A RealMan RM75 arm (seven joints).
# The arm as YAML. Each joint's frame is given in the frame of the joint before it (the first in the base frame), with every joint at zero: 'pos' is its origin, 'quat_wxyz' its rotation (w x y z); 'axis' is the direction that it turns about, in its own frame. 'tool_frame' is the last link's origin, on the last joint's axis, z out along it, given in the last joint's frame.
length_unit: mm
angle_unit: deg
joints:
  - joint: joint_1
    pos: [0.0, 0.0, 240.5]
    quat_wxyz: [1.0, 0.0, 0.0, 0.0]
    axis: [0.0, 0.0, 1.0]
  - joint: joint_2
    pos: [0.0, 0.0, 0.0]
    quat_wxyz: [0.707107, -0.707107, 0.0, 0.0]
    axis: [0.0, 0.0, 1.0]
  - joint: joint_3
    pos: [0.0, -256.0, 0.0]
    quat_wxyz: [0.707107, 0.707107, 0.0, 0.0]
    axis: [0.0, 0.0, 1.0]
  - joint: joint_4
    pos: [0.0, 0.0, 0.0]
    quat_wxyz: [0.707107, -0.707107, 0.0, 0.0]
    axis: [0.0, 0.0, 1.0]
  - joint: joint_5
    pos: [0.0, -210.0, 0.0]
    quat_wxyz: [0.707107, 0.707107, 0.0, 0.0]
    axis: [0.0, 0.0, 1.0]
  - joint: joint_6
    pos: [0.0, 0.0, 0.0]
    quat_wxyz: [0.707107, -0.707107, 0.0, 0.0]
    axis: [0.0, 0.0, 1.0]
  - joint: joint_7
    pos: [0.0, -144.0, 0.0]
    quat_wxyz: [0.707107, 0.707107, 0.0, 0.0]
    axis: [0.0, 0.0, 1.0]
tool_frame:
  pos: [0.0, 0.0, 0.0]
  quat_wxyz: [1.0, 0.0, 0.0, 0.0]
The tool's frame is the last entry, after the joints.
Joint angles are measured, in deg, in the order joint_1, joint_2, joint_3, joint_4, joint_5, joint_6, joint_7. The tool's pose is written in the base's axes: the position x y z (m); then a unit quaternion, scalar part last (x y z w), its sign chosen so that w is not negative. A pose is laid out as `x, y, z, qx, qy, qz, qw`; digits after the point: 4 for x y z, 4 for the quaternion.
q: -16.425 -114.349 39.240 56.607 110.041 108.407 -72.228
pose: -0.2910, 0.2630, 0.0863, -0.9621, -0.0864, -0.2152, 0.1434
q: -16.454 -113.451 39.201 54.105 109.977 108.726 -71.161
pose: -0.2962, 0.2605, 0.0860, -0.9614, -0.0912, -0.2199, 0.1379
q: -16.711 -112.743 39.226 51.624 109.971 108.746 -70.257
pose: -0.3000, 0.2594, 0.0844, -0.9604, -0.0965, -0.2250, 0.1330
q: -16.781 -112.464 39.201 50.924 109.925 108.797 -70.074
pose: -0.3012, 0.2591, 0.0846, -0.9600, -0.0983, -0.2264, 0.1319
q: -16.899 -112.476 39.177 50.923 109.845 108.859 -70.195
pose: -0.3005, 0.2596, 0.0847, -0.9599, -0.0980, -0.2276, 0.1314
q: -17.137 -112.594 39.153 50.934 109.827 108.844 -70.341
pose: -0.2991, 0.2609, 0.0841, -0.9597, -0.0974, -0.2291, 0.1307
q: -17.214 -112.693 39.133 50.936 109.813 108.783 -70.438
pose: -0.2985, 0.2613, 0.0835, -0.9594, -0.0978, -0.2299, 0.1307
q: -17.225 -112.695 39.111 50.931 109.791 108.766 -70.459
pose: -0.2985, 0.2615, 0.0836, -0.9593, -0.0979, -0.2302, 0.1310
